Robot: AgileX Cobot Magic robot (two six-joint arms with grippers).
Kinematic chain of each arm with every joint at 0, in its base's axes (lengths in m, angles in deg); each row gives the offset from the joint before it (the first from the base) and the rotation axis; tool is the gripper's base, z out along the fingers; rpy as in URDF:
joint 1: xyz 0 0 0.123 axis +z
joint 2: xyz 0 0 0 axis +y
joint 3: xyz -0.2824 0 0.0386 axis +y
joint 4: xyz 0.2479 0 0.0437 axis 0.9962 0 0.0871
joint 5: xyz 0 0 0 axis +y
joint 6: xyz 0.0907 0 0.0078 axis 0.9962 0 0.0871
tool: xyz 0 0 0 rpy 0 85 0
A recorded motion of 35 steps. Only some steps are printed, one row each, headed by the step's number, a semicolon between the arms.
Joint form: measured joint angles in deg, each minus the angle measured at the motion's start. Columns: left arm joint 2, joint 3, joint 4, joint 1, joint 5, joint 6; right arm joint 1, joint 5, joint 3, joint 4, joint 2, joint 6.
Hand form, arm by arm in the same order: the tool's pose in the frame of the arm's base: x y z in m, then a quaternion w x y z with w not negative. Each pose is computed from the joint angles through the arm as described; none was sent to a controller.
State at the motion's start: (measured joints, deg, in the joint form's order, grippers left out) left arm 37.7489 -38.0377 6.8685 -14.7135 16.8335 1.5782; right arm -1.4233 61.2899 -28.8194 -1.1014 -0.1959 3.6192
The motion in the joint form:
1: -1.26 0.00 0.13 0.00 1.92 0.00; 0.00 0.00 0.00 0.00 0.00 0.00
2: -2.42 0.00 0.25 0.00 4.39 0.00; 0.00 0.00 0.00 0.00 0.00 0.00
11: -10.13 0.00 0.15 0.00 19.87 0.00; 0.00 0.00 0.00 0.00 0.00 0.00
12: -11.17 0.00 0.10 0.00 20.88 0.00; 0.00 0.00 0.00 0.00 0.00 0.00
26: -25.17 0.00 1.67 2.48 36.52 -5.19; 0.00 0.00 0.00 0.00 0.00 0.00
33: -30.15 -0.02 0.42 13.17 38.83 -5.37; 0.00 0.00 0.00 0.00 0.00 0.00
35: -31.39 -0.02 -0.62 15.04 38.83 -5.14; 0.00 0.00 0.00 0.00 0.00 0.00
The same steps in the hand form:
1: 0.1281 -0.0299 0.3532 0.62854 0.14240 0.76435 -0.02046; -0.0061 -0.0014 0.2773 0.52052 0.03801 0.85300 0.00037
2: 0.1228 -0.0280 0.3520 0.61986 0.14230 0.77150 -0.01754; -0.0061 -0.0014 0.2773 0.52052 0.03801 0.85300 0.00037
11: 0.0870 -0.0160 0.3432 0.56622 0.13642 0.81285 -0.00691; -0.0061 -0.0014 0.2773 0.52052 0.03801 0.85300 0.00037
12: 0.0826 -0.0147 0.3432 0.56645 0.13524 0.81290 -0.00701; -0.0061 -0.0014 0.2773 0.52052 0.03801 0.85300 0.00037
26: 0.0230 0.0061 0.3334 0.55615 0.06648 0.82841 -0.00234; -0.0061 -0.0014 0.2773 0.52052 0.03801 0.85300 0.00037
33: 0.0020 0.0095 0.3309 0.57329 -0.01668 0.81835 0.03692; -0.0061 -0.0014 0.2773 0.52052 0.03801 0.85300 0.00037
35: -0.0027 0.0082 0.3307 0.58140 -0.02869 0.81222 0.03809; -0.0061 -0.0014 0.2773 0.52052 0.03801 0.85300 0.00037

